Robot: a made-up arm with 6 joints.
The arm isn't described. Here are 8 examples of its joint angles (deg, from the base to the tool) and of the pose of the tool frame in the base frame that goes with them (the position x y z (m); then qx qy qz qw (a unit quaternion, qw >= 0)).
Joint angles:
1: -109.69 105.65 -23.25 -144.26 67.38 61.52
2: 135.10 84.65 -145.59 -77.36 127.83 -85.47
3: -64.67 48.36 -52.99 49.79 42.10 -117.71
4: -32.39 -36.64 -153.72 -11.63 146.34 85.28
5: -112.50 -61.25 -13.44 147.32 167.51 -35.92
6: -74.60 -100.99 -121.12 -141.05 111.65 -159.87
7: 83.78 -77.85 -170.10 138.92 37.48 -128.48
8: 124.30 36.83 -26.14 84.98 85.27 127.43
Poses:
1: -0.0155 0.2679 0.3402 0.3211 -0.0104 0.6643 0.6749
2: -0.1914 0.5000 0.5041 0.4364 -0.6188 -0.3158 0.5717
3: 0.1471 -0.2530 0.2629 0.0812 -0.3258 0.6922 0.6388
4: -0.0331 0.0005 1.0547 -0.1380 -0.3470 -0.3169 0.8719
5: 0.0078 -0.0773 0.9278 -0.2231 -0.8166 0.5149 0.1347
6: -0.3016 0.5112 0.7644 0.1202 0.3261 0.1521 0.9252
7: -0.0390 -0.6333 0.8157 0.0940 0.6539 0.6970 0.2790
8: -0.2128 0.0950 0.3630 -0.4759 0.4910 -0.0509 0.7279
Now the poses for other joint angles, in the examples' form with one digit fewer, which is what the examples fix.
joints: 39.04 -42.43 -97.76 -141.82 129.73 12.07
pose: 0.034 -0.137 1.168 -0.640 0.194 -0.071 0.740
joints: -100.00 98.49 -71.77 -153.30 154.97 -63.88
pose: -0.161 -0.266 0.303 -0.711 -0.561 -0.377 0.195
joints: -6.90 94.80 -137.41 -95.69 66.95 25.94
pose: 0.550 -0.178 0.317 -0.411 0.467 0.689 0.372
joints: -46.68 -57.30 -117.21 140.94 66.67 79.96
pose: -0.147 0.228 1.247 0.586 -0.623 0.393 0.338
